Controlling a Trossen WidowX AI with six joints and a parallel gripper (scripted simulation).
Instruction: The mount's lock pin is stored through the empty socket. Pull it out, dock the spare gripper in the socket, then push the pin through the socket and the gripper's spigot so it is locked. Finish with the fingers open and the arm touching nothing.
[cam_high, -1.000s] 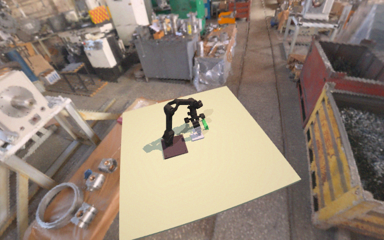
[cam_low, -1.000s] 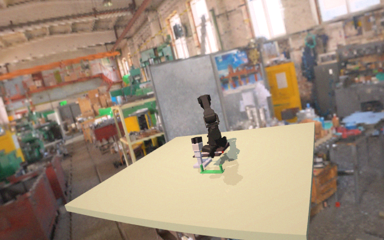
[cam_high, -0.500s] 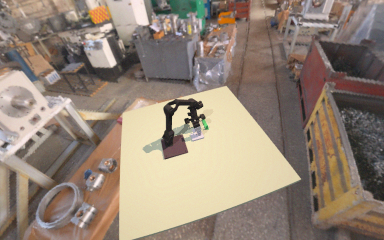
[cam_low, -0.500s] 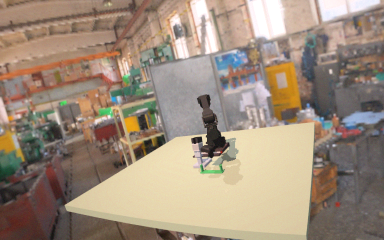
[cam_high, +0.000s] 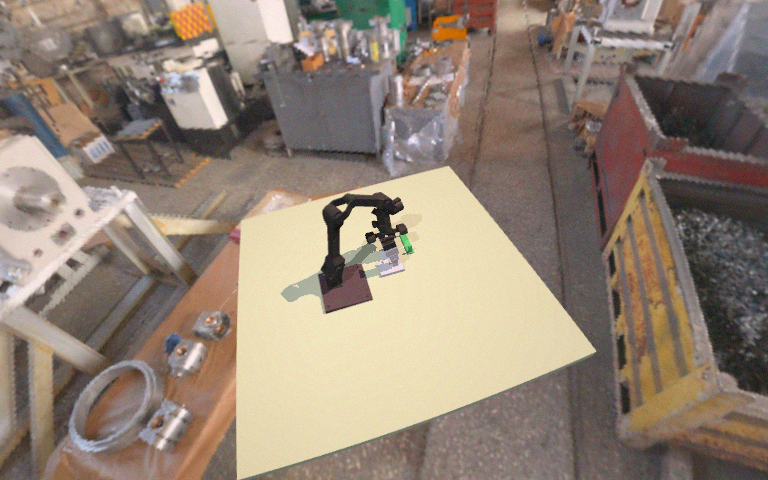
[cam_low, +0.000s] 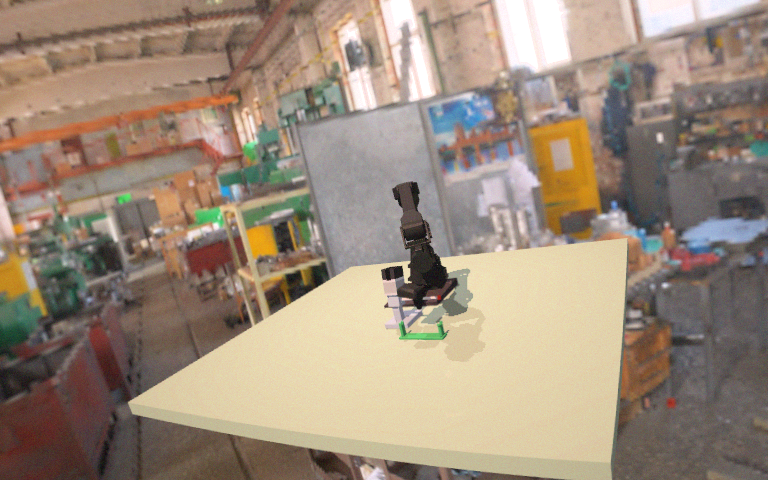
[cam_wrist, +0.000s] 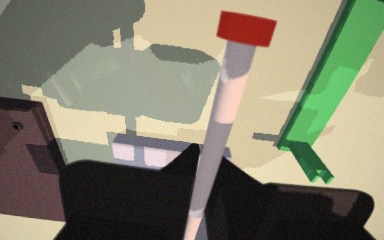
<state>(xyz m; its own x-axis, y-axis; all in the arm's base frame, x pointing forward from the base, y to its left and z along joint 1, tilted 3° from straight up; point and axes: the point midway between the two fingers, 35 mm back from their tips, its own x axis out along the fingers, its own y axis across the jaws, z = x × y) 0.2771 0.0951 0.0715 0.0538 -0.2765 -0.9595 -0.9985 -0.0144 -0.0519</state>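
Right now the mount is 70 mm to the right of my gripper tip and 10 mm behind it. Round my gripper tip: green cradle (100 mm ahead, 50 mm to the left, 20 mm below); then spare gripper (80 mm above, 70 mm to the right, 10 mm behind).
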